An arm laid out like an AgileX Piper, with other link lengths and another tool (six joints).
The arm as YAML. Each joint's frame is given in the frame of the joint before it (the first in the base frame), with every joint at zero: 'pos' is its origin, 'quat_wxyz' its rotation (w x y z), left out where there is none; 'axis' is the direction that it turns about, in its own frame. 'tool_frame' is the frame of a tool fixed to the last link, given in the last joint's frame.
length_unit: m
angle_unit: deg
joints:
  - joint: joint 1
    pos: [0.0, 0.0, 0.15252]
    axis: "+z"
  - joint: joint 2
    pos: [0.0, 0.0, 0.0]
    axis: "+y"
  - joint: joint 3
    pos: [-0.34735, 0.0, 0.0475]
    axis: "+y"
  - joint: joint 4
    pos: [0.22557, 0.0, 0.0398]
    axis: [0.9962, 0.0, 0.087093]
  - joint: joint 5
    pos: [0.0, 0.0, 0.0]
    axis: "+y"
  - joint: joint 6
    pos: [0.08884, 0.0, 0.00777]
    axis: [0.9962, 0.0, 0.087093]
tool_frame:
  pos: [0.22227, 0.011, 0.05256]
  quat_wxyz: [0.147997, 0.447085, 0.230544, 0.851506]
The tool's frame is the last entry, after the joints.
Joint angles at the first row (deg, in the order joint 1, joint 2, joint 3, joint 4, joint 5, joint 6):
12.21 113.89 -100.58 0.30 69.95 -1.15
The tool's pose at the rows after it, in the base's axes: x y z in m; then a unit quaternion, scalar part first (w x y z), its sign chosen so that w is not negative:
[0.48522 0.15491 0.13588 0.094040 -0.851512 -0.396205 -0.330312]
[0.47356 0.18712 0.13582 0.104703 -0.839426 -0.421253 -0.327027]
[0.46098 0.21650 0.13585 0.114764 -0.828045 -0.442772 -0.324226]
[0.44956 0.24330 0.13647 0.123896 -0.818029 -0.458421 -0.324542]
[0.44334 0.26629 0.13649 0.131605 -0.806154 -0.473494 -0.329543]
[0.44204 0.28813 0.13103 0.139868 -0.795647 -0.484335 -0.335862]
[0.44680 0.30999 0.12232 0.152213 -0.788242 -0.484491 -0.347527]
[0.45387 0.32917 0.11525 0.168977 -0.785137 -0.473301 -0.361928]
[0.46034 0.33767 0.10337 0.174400 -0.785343 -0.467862 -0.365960]
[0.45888 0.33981 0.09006 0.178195 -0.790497 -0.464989 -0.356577]
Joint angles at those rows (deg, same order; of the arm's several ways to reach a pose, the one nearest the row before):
16.17 113.89 -100.58 0.48 69.95 -0.46
20.05 113.89 -100.59 0.48 70.00 0.00
23.65 113.89 -100.58 0.54 69.99 0.57
26.90 113.89 -100.59 0.69 69.67 1.49
29.44 114.12 -100.59 0.82 68.53 1.74
31.39 115.15 -100.59 1.20 66.47 1.81
32.50 116.80 -100.58 2.47 63.25 1.88
32.77 118.37 -100.58 4.77 59.90 1.88
32.81 120.12 -100.58 5.65 57.67 1.88
32.81 121.55 -100.58 6.27 57.43 1.88

